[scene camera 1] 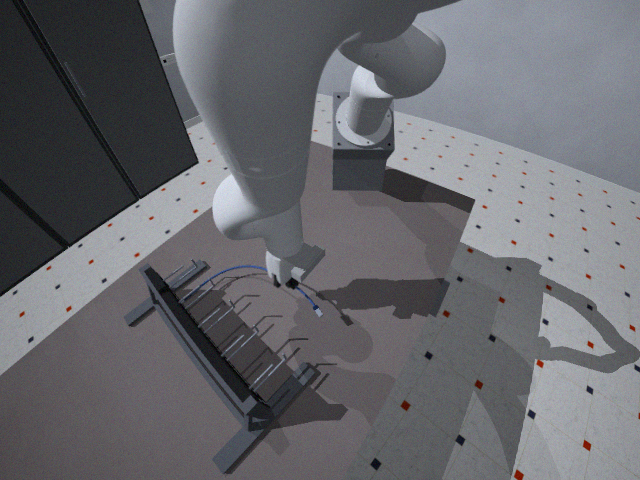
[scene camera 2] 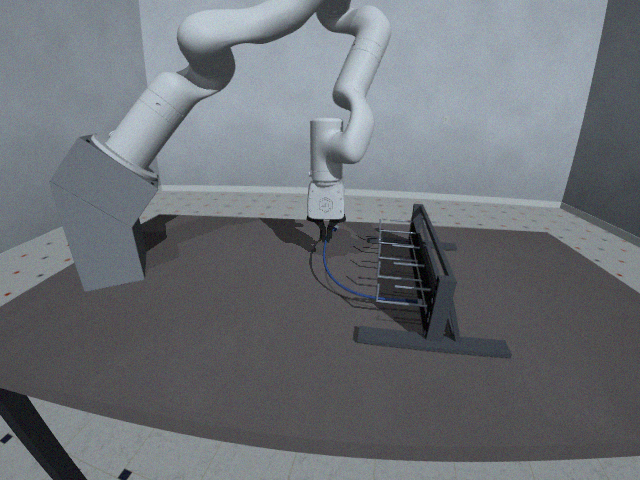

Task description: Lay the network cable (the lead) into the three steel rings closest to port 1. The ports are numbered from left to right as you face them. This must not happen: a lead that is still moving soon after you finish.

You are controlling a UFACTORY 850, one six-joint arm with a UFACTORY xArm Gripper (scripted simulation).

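Note:
I can see my gripper in the pictures, and with it a dark port panel.

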